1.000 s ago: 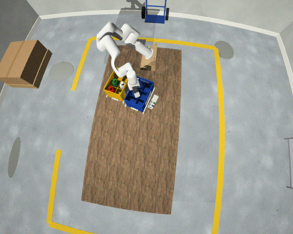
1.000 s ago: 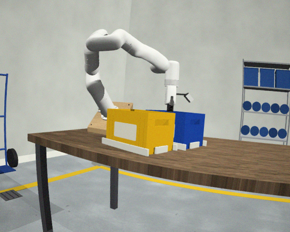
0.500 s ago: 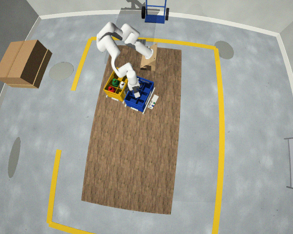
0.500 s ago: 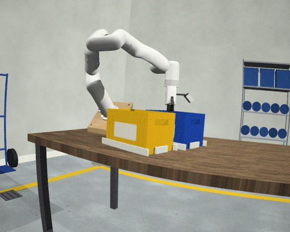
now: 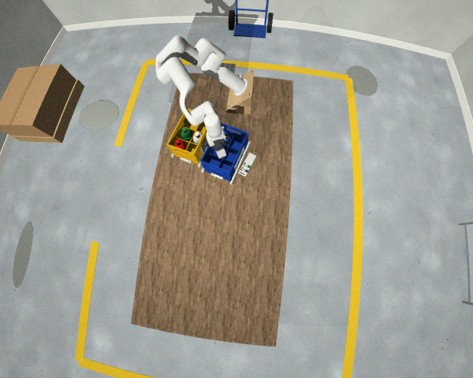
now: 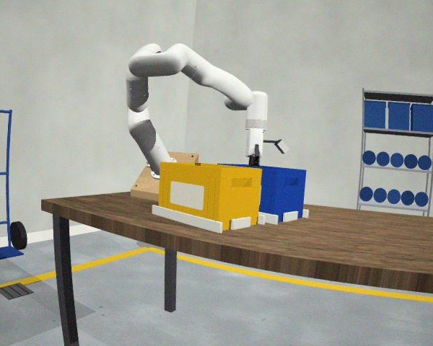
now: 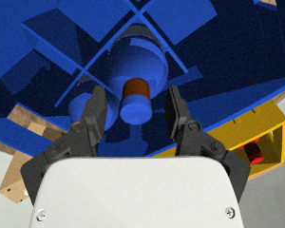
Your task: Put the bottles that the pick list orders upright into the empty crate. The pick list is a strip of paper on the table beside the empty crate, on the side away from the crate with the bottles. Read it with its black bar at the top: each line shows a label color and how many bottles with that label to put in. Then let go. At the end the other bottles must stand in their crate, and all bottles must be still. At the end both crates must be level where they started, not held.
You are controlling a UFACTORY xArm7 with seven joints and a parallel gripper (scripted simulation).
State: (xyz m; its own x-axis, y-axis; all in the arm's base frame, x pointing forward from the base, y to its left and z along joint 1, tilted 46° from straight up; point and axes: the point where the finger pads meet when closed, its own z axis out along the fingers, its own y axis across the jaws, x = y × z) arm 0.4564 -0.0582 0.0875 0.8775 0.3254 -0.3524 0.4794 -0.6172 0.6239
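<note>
The green-label bottle is 220 mm to the right of my hand, 90 mm behind it and 70 mm below it. The rest, counted from my hand: white-label bottle: 140 mm to the right, 70 mm below, 60 mm behind; then blue crate: 70 mm below, 40 mm to the left, 20 mm ahead; then blue-label bottle: 70 mm below.
</note>
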